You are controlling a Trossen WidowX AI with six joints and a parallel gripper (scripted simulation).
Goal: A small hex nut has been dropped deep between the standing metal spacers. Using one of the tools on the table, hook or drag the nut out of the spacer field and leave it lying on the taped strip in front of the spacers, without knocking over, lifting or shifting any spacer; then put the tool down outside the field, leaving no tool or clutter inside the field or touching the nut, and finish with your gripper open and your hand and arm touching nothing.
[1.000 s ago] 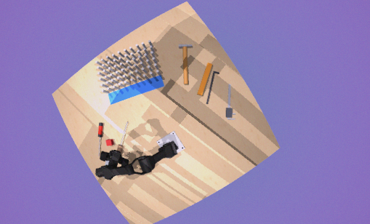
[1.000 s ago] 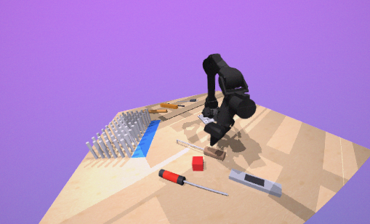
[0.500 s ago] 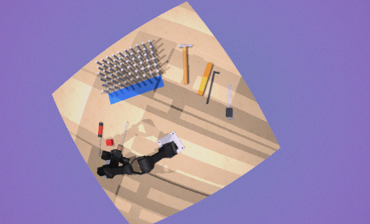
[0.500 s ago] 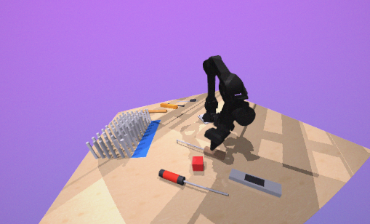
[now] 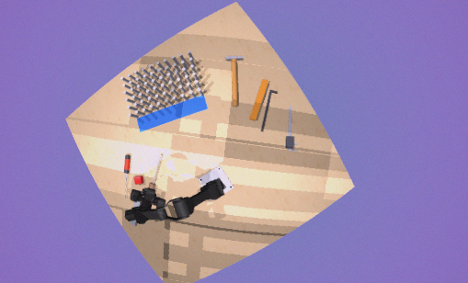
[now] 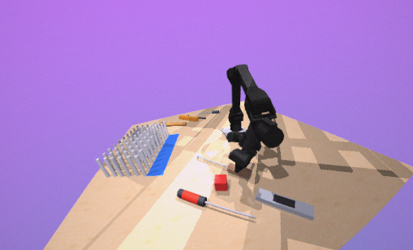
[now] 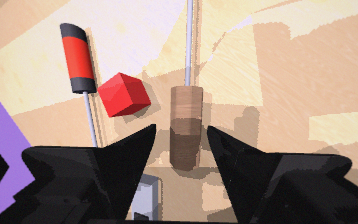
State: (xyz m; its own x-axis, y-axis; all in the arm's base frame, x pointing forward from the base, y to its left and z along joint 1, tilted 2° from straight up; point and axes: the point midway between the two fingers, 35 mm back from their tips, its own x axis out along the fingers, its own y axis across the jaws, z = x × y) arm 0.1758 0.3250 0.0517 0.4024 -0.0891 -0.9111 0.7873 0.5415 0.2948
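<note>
Right now the red cube is 9 cm ahead of my gripper tip, 2 cm to the left of it and 1 cm below it. The rest, counted from my gripper tip: flat grey bar (5 cm behind, 17 cm to the left, 2 cm below); thin metal rod tool (6 cm ahead, 9 cm to the right, 2 cm below); blue taped strip (26 cm ahead, 35 cm to the right, 3 cm below).
</note>
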